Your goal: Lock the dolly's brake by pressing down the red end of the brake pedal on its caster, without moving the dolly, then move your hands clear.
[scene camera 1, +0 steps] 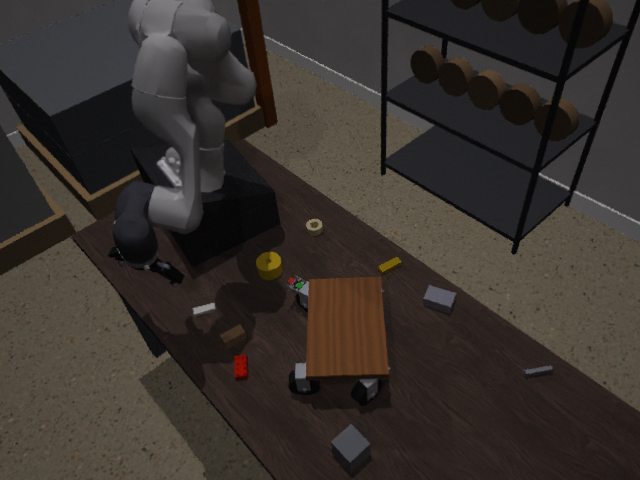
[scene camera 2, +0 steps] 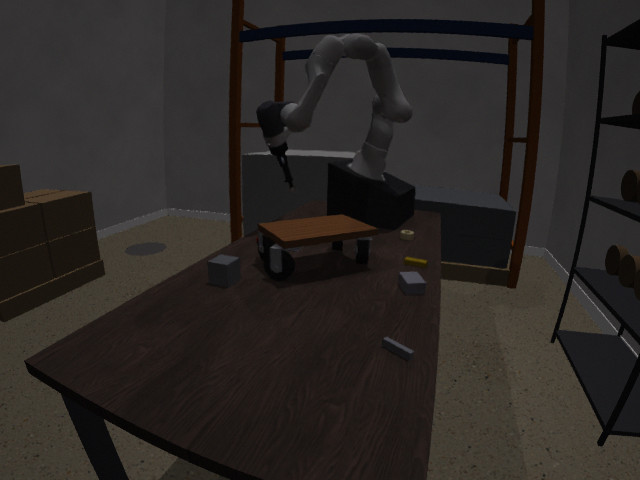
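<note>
The dolly [scene camera 1: 346,325] [scene camera 2: 315,229] has an orange-brown wooden deck and stands upright on casters on the dark table. The brake pedal [scene camera 1: 295,283] sticks out from the caster [scene camera 1: 305,295] at the deck corner nearest the robot base in scene camera 1. Its red end [scene camera 1: 291,280] lies beside its green end [scene camera 1: 299,285]; the pedal's tilt is too small to tell. The pedal is hidden behind the deck in scene camera 2. My gripper [scene camera 1: 146,265] [scene camera 2: 290,186] is open and empty, high above the table's far left part, well apart from the dolly and pedal.
A yellow cylinder [scene camera 1: 269,265] stands close to the pedal, on the robot base side. A white block [scene camera 1: 204,309], a brown block [scene camera 1: 233,335] and a red brick [scene camera 1: 240,366] lie left of the dolly. A grey cube [scene camera 1: 351,447] [scene camera 2: 223,271] stands near its front casters.
</note>
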